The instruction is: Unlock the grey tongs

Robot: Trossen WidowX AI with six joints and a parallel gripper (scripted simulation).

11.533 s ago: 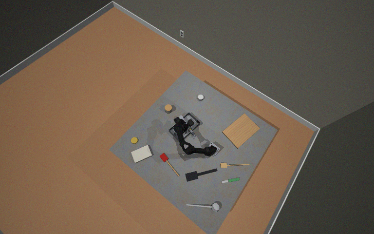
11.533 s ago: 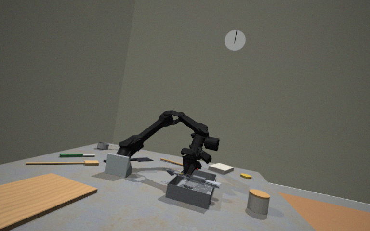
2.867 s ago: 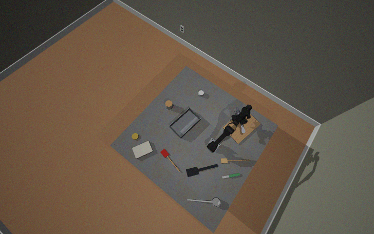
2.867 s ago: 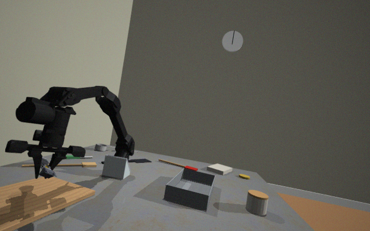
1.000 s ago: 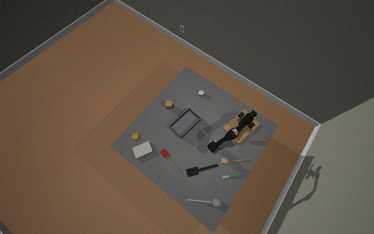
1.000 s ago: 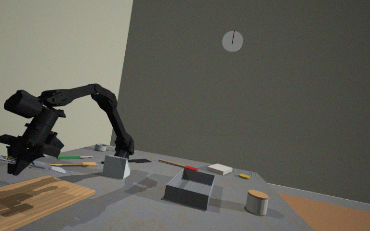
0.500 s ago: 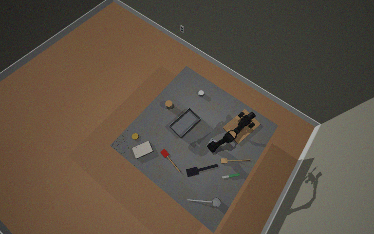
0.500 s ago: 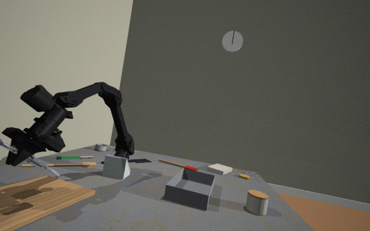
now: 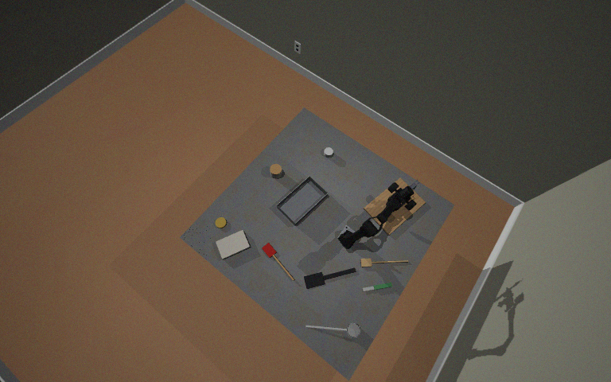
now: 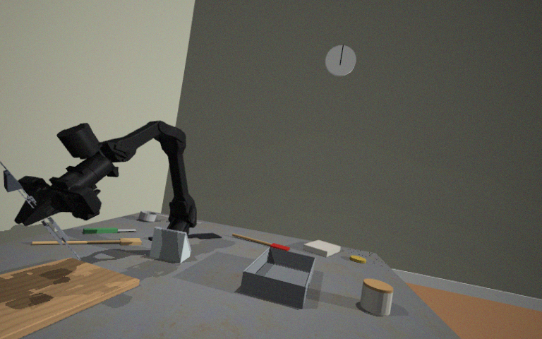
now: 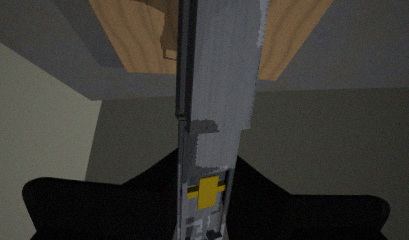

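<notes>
My gripper tip is 3 cm to the right of the yellow lock piece, 2 cm below it and 1 cm short of it. Also, from my gripper tip: roasting tin: 55 cm ahead, 35 cm to the left, 13 cm below; then wooden board: 15 cm below, 3 cm to the left, 1 cm ahead; then black spatula: 68 cm to the left, 16 cm below, 16 cm ahead.
</notes>
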